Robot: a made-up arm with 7 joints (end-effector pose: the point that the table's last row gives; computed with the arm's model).
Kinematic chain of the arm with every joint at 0, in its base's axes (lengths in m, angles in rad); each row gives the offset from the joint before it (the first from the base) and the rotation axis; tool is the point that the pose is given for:
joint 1: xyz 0 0 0.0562 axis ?
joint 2: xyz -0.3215 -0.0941 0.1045 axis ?
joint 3: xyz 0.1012 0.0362 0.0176 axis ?
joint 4: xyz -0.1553 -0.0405 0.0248 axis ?
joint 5: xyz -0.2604 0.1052 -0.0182 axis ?
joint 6: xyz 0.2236 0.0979 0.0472 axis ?
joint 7: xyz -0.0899 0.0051 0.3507 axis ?
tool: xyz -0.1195 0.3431 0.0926
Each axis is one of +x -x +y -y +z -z.
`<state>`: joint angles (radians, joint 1 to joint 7).
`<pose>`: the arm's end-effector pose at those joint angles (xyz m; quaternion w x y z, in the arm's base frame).
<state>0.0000 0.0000 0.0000 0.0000 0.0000 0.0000 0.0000</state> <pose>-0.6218 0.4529 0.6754 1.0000 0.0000 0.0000 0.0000</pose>
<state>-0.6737 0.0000 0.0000 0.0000 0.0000 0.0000 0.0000</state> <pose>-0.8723 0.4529 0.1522 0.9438 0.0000 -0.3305 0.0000</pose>
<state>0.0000 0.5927 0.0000 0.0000 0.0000 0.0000 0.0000</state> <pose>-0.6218 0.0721 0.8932 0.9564 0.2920 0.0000 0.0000</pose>
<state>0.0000 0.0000 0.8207 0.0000 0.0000 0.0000 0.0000</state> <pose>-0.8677 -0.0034 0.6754 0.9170 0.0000 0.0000 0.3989</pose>
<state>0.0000 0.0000 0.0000 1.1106 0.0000 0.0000 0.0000</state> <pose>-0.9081 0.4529 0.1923 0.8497 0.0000 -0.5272 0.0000</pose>
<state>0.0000 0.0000 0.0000 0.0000 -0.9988 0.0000 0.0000</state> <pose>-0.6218 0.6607 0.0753 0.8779 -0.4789 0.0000 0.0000</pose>
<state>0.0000 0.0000 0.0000 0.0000 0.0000 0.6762 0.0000</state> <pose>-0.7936 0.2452 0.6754 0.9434 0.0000 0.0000 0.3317</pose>
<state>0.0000 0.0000 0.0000 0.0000 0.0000 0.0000 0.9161</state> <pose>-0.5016 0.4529 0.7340 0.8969 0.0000 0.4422 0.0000</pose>
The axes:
joint 1: +y
joint 2: +x
joint 3: +z
joint 4: -y
joint 5: +x
joint 6: +z
joint 7: +y

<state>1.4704 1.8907 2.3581 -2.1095 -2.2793 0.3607 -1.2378</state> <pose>-0.3612 -0.5747 0.0207 0.0642 -0.1287 -0.3986 0.9058</pose>
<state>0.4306 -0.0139 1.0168 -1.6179 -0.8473 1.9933 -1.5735</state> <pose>-0.0465 0.1710 0.5258 0.1749 0.5739 0.7436 0.2950</pose>
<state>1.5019 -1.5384 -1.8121 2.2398 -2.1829 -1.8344 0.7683</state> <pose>0.1845 0.4688 -0.1510 0.0917 -0.3844 0.9030 -0.1686</pose>
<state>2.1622 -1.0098 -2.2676 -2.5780 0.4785 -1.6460 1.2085</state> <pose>-0.1956 -0.4647 0.4162 0.6639 -0.1461 0.1823 0.7104</pose>
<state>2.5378 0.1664 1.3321 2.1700 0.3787 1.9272 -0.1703</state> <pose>-0.2082 -0.3282 0.3015 0.7572 0.3265 -0.5012 0.2624</pose>
